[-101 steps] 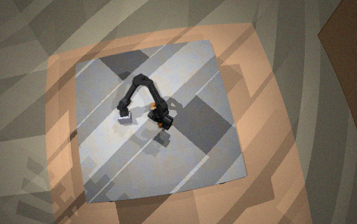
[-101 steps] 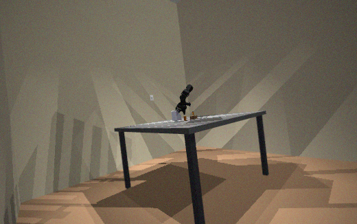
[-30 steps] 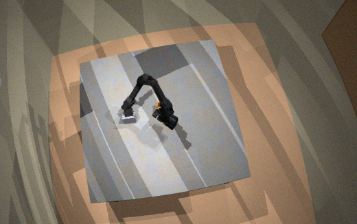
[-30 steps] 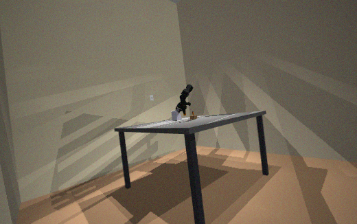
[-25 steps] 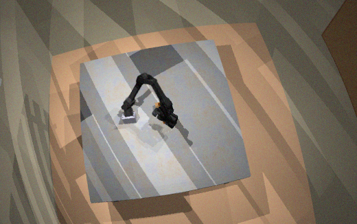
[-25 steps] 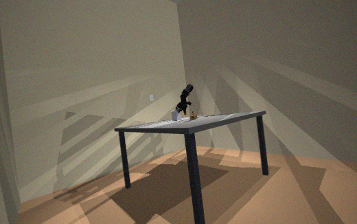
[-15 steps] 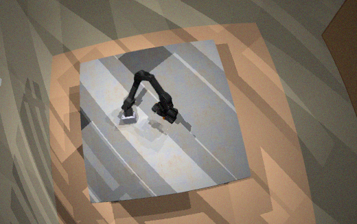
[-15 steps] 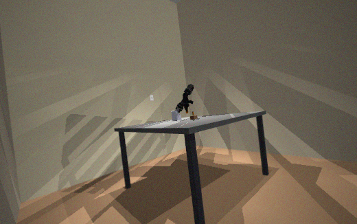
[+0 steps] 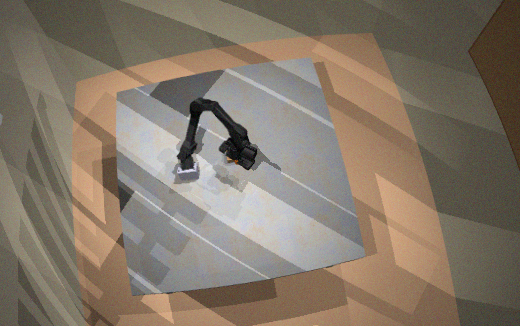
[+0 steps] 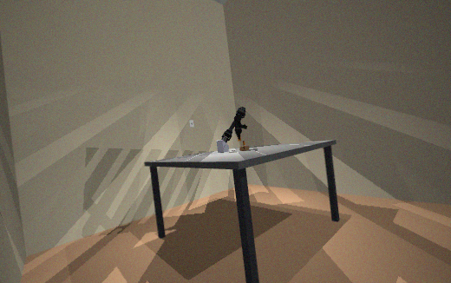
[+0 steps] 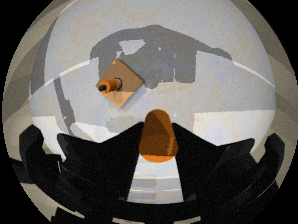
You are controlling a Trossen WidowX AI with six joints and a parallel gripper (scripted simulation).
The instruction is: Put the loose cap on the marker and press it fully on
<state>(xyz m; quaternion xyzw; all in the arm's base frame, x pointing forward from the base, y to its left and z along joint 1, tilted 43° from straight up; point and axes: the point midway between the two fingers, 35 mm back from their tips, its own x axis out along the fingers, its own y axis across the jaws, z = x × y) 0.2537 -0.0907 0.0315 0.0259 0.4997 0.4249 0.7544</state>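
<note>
Right now my gripper tip is 9 cm above the holder block, 8 cm to the right of it and 1 cm past it. From my gripper tip the other things lie so: orange cap (1 cm above).
</note>
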